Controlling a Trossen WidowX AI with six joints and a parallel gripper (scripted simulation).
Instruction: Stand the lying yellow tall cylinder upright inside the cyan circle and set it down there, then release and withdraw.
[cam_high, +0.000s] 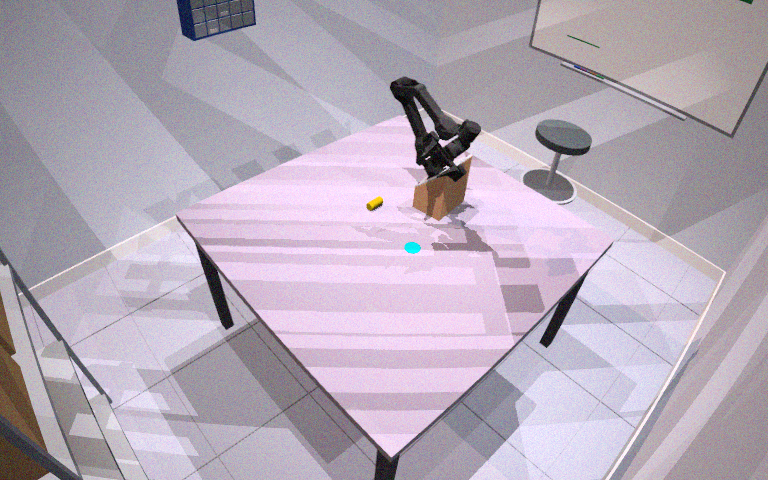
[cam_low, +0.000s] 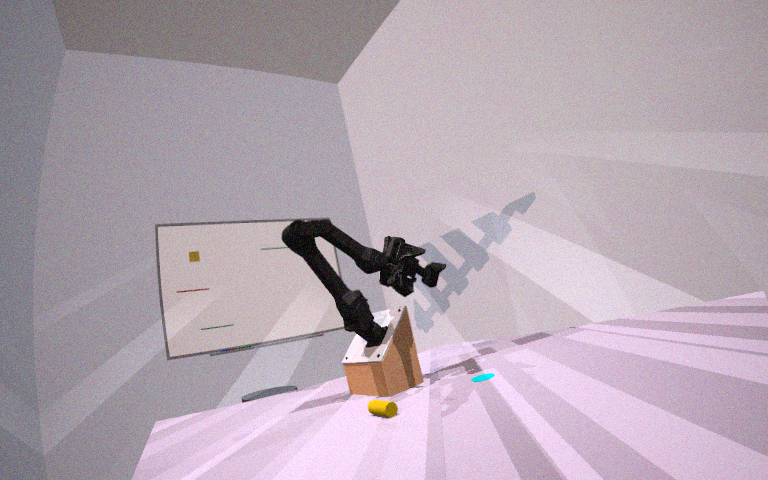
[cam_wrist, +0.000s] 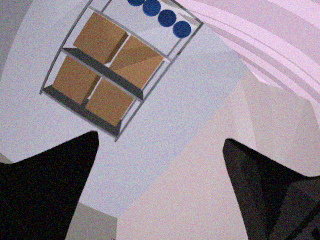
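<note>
My gripper tip is 40 mm past the yellow tall cylinder, 250 mm to the left of it and 310 mm above it. From my gripper tip the other things lie so: cyan circle (60 mm ahead, 10 mm to the left, 330 mm below).
</note>
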